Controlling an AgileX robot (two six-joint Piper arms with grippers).
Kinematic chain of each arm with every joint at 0, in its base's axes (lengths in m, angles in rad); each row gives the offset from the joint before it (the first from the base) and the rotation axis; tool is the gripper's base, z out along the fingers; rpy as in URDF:
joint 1: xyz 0 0 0.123 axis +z
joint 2: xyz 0 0 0 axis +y
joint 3: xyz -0.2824 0 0.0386 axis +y
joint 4: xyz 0.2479 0 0.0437 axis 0.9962 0 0.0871
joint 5: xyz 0 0 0 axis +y
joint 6: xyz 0.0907 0 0.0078 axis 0.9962 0 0.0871
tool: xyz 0 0 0 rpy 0 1.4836 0
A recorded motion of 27 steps. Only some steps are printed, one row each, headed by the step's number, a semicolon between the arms.
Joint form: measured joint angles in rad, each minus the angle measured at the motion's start. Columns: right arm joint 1, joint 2, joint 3, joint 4, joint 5, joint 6; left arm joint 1, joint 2, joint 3, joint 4, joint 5, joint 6.
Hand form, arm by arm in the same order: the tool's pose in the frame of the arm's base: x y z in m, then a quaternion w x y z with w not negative. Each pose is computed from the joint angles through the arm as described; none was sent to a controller.
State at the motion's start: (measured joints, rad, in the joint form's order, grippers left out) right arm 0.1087 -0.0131 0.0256 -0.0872 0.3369 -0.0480; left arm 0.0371 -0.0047 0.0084 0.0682 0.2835 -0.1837
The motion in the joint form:
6: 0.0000 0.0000 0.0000 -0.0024 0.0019 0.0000; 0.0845 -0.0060 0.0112 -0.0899 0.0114 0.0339
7: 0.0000 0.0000 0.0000 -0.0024 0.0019 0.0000; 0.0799 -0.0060 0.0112 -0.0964 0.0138 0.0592
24: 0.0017 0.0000 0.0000 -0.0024 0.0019 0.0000; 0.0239 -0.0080 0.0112 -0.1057 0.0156 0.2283
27: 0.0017 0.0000 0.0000 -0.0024 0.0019 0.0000; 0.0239 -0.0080 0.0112 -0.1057 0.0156 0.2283
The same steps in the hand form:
6: 0.0534 0.0031 0.1747 0.60810 -0.08650 0.78891 -0.01905; 0.0540 0.0060 0.1804 0.62631 -0.11149 0.77136 -0.01780
7: 0.0534 0.0031 0.1747 0.60810 -0.08650 0.78891 -0.01905; 0.0540 0.0056 0.1802 0.62549 -0.10184 0.77343 -0.01400
24: 0.0534 0.0032 0.1747 0.60811 -0.08718 0.78883 -0.01853; 0.0541 0.0023 0.1801 0.62551 -0.01691 0.77983 0.01752
27: 0.0534 0.0032 0.1747 0.60811 -0.08718 0.78883 -0.01853; 0.0541 0.0023 0.1801 0.62551 -0.01691 0.77983 0.01752

